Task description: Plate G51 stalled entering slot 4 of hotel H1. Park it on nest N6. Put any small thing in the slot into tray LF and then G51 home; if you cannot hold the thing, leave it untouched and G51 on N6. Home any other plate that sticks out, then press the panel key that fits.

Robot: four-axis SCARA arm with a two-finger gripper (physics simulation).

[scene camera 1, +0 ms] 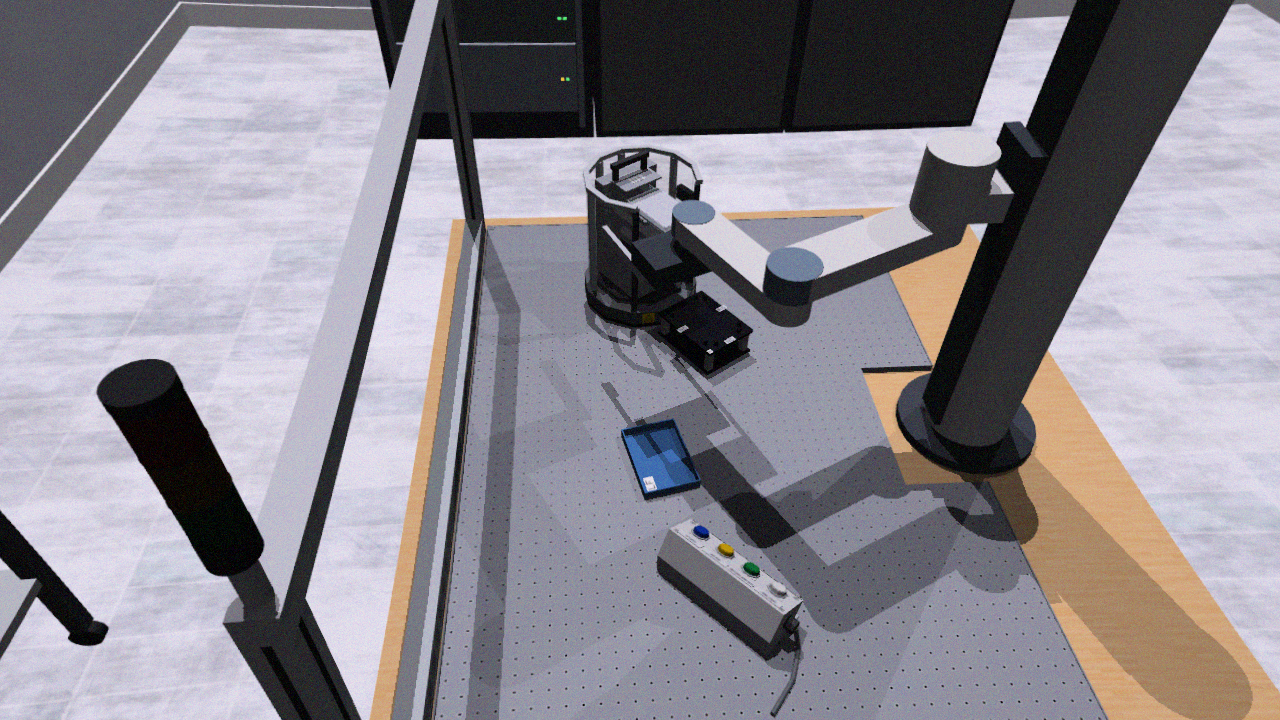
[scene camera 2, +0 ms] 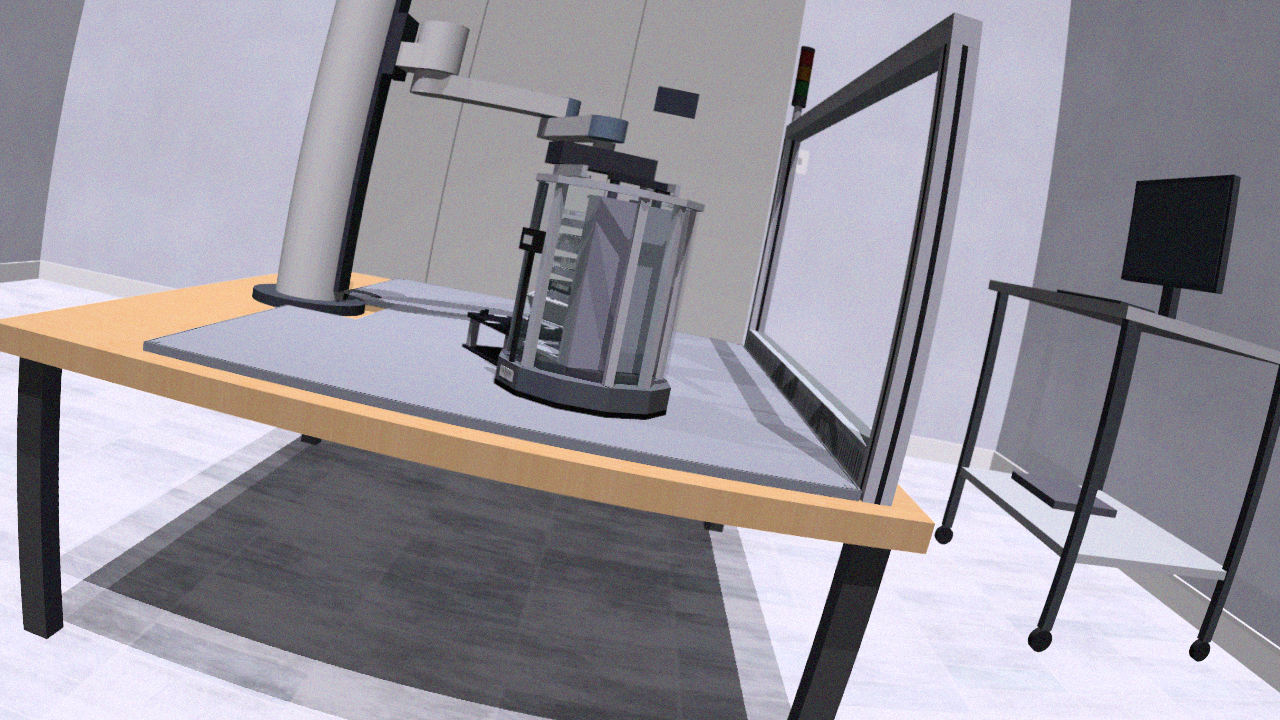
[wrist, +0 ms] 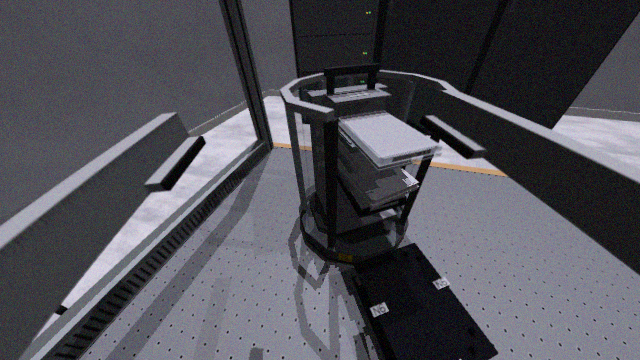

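Where they show: gripper, between the fingertips: (scene camera 1: pixel 644 218) (wrist: pixel 315 115); arm's base, origin of its link: (scene camera 1: pixel 962 423) (scene camera 2: pixel 307 303).
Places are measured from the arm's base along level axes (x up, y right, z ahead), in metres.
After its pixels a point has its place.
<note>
Hotel H1 (scene camera 1: pixel 611 268) {z 0.667, x 0.150, y 0.334 m} (scene camera 2: pixel 581 395) {z 0.605, x 0.036, y 0.549 m} (wrist: pixel 306 107) {z 0.648, x 0.312, y 0.320 m} is a clear-walled round tower with plates stacked inside. A pale top plate (scene camera 1: pixel 651 207) {z 0.584, x 0.270, y 0.375 m} (wrist: pixel 387 137) {z 0.557, x 0.270, y 0.354 m} juts out of its open side. Lower plates (wrist: pixel 377 187) {z 0.557, x 0.198, y 0.340 m} also show there; their labels are unreadable and slot 4 cannot be told apart. No small thing can be made out. Nest N6 (scene camera 1: pixel 707 326) {z 0.473, x 0.073, y 0.229 m} (wrist: pixel 415 305) {z 0.476, x 0.073, y 0.243 m} is a black stand before the hotel, with no plate on it. My gripper (wrist: pixel 315 115) {z 0.609, x 0.337, y 0.238 m} is open and empty, its fingers spread wide in front of the hotel's upper part. Blue tray LF (scene camera 1: pixel 673 491) {z 0.580, x 0.017, y -0.147 m} lies nearer scene camera 1.
The key panel (scene camera 1: pixel 725 598) {z 0.527, x 0.063, y -0.388 m} has blue (scene camera 1: pixel 700 531) {z 0.553, x 0.085, y -0.280 m}, yellow (scene camera 1: pixel 725 549) {z 0.518, x 0.085, y -0.316 m}, green (scene camera 1: pixel 751 568) {z 0.483, x 0.085, y -0.352 m} and white (scene camera 1: pixel 778 588) {z 0.448, x 0.085, y -0.388 m} keys. A framed clear screen (scene camera 1: pixel 358 268) {z 0.981, x 0.620, y -0.265 m} (scene camera 2: pixel 926 268) {z 0.978, x 0.291, y 0.700 m} runs along one table side. The arm's column (scene camera 1: pixel 1011 313) {z 0.042, x 0.337, y -0.062 m} (scene camera 2: pixel 331 161) {z 0.023, x 0.292, y 0.071 m} stands on the opposite side.
</note>
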